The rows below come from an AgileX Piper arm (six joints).
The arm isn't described. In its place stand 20 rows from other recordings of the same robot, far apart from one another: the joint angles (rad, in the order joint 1, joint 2, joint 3, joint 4, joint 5, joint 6), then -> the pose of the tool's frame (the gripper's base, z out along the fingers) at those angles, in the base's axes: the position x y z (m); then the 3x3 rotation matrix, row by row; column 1 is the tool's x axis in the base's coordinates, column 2 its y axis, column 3 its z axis.
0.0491 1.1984 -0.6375 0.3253 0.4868 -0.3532 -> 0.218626 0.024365 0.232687; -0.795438 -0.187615 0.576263; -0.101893 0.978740 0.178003; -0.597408 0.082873 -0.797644
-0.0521 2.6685 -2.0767 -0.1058 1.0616 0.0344 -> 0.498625 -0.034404 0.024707; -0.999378 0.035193 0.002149; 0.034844 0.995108 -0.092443; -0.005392 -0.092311 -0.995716
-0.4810 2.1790 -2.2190 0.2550 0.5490 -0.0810 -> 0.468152 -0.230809 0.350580; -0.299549 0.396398 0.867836; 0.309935 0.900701 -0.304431; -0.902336 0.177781 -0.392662
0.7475 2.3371 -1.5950 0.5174 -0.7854 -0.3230 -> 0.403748 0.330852 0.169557; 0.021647 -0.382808 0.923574; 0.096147 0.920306 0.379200; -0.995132 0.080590 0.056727
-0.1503 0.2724 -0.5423 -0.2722 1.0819 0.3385 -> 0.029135 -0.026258 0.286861; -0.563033 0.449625 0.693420; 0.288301 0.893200 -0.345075; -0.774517 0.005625 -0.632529
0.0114 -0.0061 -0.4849 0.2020 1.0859 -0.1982 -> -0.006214 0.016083 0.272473; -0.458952 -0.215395 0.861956; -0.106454 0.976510 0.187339; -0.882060 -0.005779 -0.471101
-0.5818 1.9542 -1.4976 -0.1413 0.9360 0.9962 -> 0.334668 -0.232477 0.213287; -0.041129 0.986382 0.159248; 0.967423 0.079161 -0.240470; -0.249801 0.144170 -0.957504
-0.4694 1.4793 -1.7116 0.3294 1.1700 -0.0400 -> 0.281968 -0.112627 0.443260; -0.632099 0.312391 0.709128; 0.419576 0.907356 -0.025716; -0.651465 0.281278 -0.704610
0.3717 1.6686 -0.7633 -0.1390 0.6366 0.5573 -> 0.249058 0.089043 0.142271; -0.986662 0.080040 0.141743; 0.076080 0.996551 -0.033148; -0.143907 -0.021922 -0.989348
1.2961 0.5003 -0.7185 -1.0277 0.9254 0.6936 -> 0.078015 0.047386 0.369339; -0.031647 -0.529757 0.847559; -0.354111 0.798923 0.486135; -0.934668 -0.284745 -0.212877
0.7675 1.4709 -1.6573 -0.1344 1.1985 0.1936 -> 0.224005 0.200343 0.424832; -0.658728 -0.545477 0.518200; -0.437093 0.838048 0.326534; -0.612394 -0.011404 -0.790471
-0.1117 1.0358 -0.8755 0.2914 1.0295 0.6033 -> 0.183596 0.001953 0.311315; -0.642976 0.597984 0.478536; 0.741633 0.642113 0.194091; -0.191212 0.479694 -0.856348
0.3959 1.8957 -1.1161 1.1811 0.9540 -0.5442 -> 0.302257 0.200757 0.179837; -0.989131 -0.132980 -0.062742; -0.130466 0.596935 0.791611; -0.067815 0.791192 -0.607796
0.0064 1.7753 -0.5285 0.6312 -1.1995 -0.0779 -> 0.291806 -0.048175 0.167714; 0.060599 0.542105 0.838123; 0.151022 0.825020 -0.544550; -0.986671 0.159574 -0.031875
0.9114 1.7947 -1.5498 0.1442 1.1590 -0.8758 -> 0.219937 0.303299 0.284888; 0.181541 -0.982068 0.050836; -0.946344 -0.160416 0.280535; -0.267349 -0.099037 -0.958497
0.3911 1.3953 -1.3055 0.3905 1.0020 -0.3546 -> 0.255454 0.136903 0.358112; -0.682803 -0.627728 0.373816; -0.420875 0.756182 0.501053; -0.597198 0.184790 -0.780518
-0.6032 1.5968 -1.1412 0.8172 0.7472 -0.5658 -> 0.301322 -0.152803 0.270993; -0.634265 0.313227 0.706822; 0.539839 0.833892 0.114886; -0.553428 0.454438 -0.698000
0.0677 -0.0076 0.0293 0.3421 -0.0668 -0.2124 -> 0.056323 0.001776 0.209473; 0.120886 -0.061536 0.990757; 0.137097 0.989547 0.044733; -0.983154 0.130422 0.128058
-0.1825 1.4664 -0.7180 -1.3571 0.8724 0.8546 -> 0.240852 -0.113710 0.223668; -0.935295 0.234359 0.265141; -0.084219 0.580315 -0.810026; -0.343702 -0.779942 -0.523028
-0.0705 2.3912 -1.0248 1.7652 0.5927 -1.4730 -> 0.359762 0.024594 -0.015981; -0.914483 0.140182 0.379565; 0.336974 0.783131 0.522641; -0.223984 0.605850 -0.763398
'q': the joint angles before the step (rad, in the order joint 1, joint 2, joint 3, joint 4, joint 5, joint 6). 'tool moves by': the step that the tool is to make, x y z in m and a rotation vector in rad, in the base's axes. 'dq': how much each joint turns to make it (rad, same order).
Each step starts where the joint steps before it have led.
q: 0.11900, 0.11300, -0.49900, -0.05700, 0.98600, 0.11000
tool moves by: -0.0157, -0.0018, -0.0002, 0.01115, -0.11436, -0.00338
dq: -0.00542, -0.10798, 0.00808, 0.00047, -0.01511, -0.00242
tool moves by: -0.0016, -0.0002, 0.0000, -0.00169, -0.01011, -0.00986
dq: -0.01065, -0.00988, 0.00003, -0.00041, -0.00014, -0.00263
